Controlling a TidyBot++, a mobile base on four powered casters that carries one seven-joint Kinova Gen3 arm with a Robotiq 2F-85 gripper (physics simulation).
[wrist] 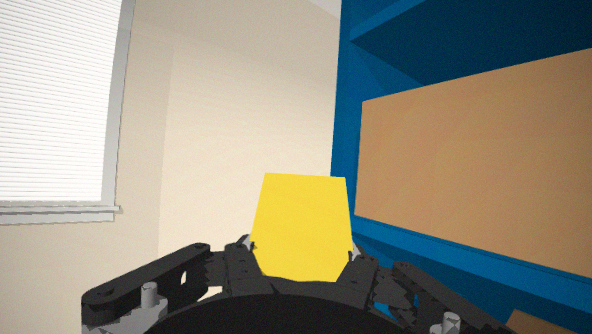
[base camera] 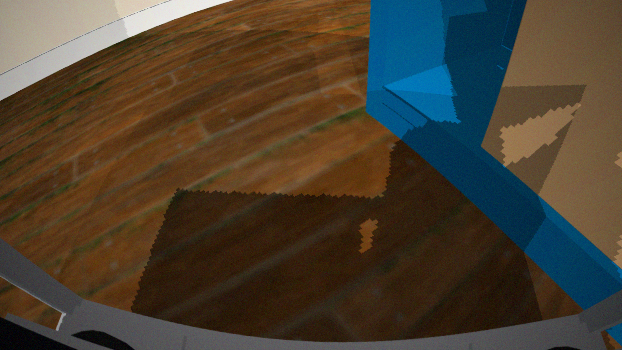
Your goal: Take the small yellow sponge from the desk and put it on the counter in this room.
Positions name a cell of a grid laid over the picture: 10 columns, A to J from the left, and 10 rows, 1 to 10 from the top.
Scene:
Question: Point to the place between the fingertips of my gripper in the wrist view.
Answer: F8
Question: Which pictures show the small yellow sponge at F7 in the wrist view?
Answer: The wrist view only.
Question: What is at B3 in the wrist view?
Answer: A window with blinds.

